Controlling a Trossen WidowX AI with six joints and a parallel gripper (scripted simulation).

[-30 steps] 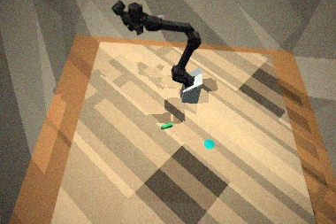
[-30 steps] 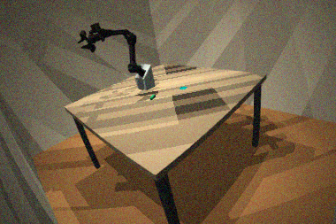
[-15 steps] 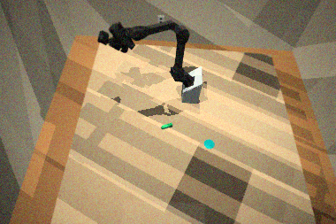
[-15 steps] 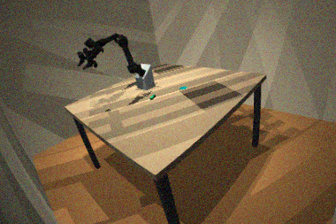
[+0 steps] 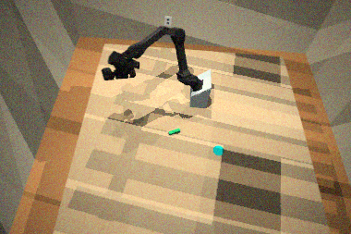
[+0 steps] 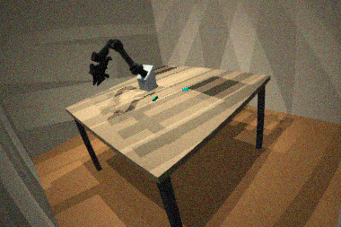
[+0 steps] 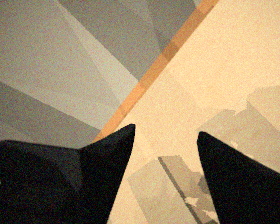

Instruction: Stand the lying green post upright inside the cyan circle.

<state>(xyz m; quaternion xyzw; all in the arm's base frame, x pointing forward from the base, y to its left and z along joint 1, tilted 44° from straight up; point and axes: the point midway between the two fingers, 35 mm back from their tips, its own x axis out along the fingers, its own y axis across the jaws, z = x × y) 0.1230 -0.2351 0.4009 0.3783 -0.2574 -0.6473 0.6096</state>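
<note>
Right now my gripper tip is 12 cm short of the green post, 38 cm to the right of it and 22 cm above it. Also, from my gripper tip: cyan circle (18 cm ahead, 64 cm to the left, 23 cm below).
</note>
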